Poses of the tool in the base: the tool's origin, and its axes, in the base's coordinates. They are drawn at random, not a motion.
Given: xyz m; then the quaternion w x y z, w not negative.
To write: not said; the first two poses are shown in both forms.
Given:
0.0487 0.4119 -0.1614 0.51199 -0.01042 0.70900 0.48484
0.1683 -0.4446 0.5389 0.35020 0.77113 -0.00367 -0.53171
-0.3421 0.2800 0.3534 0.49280 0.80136 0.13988 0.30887
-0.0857 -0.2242 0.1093 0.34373 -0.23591 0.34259 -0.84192
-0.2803 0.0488 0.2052 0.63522 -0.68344 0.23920 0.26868
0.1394 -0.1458 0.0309 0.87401 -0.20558 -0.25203 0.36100
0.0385 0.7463 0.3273 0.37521 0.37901 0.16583 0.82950
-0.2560 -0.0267 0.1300 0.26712 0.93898 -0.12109 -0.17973
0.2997 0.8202 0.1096 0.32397 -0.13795 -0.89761 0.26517
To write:
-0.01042 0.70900 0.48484 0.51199 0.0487 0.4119 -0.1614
0.77113 -0.00367 -0.53171 0.35020 0.1683 -0.4446 0.5389
0.80136 0.13988 0.30887 0.49280 -0.3421 0.2800 0.3534
-0.23591 0.34259 -0.84192 0.34373 -0.0857 -0.2242 0.1093
-0.68344 0.23920 0.26868 0.63522 -0.2803 0.0488 0.2052
-0.20558 -0.25203 0.36100 0.87401 0.1394 -0.1458 0.0309
0.37901 0.16583 0.82950 0.37521 0.0385 0.7463 0.3273
0.93898 -0.12109 -0.17973 0.26712 -0.2560 -0.0267 0.1300
-0.13795 -0.89761 0.26517 0.32397 0.2997 0.8202 0.1096

